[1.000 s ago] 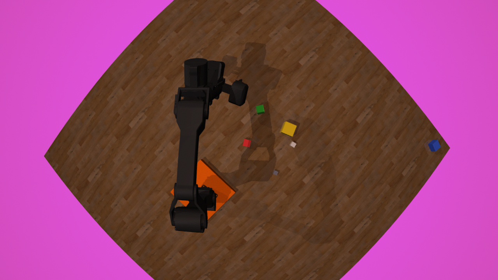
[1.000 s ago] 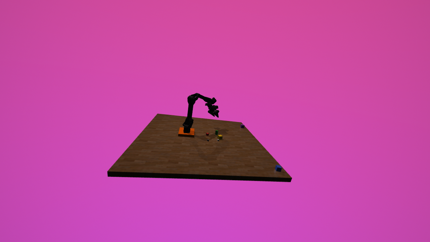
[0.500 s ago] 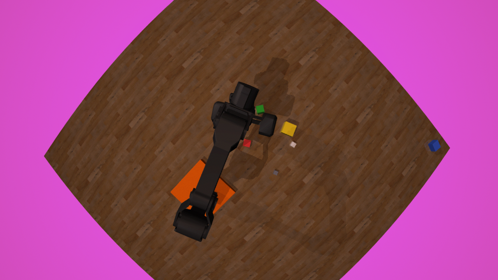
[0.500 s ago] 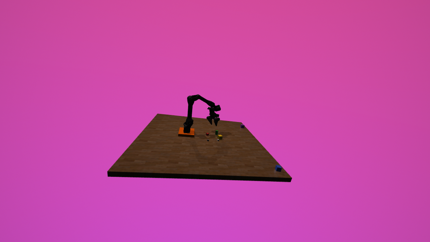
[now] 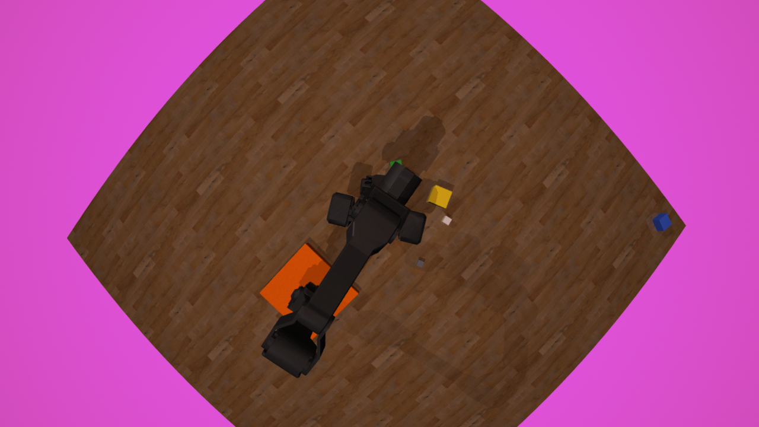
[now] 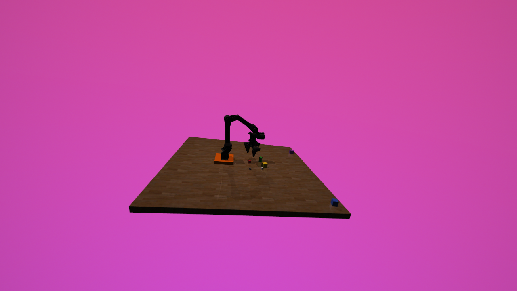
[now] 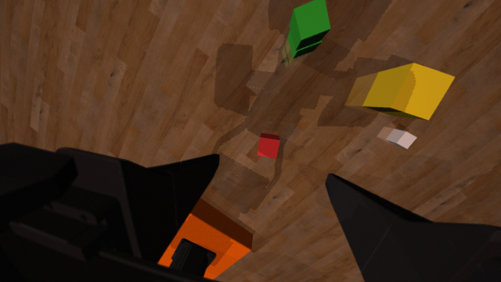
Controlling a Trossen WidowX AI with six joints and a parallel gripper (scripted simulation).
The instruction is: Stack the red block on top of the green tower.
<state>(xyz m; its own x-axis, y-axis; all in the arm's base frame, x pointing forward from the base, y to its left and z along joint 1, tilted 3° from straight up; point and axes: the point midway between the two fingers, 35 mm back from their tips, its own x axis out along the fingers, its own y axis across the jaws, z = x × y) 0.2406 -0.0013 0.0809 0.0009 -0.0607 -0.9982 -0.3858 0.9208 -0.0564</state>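
The red block is 7 cm below my gripper tip. Also, from my gripper tip: yellow block 12 cm ahead, 9 cm to the right, 6 cm below; small white block 13 cm to the right, 9 cm ahead, 7 cm below; small grey block 14 cm to the right, 7 cm below, 3 cm behind.
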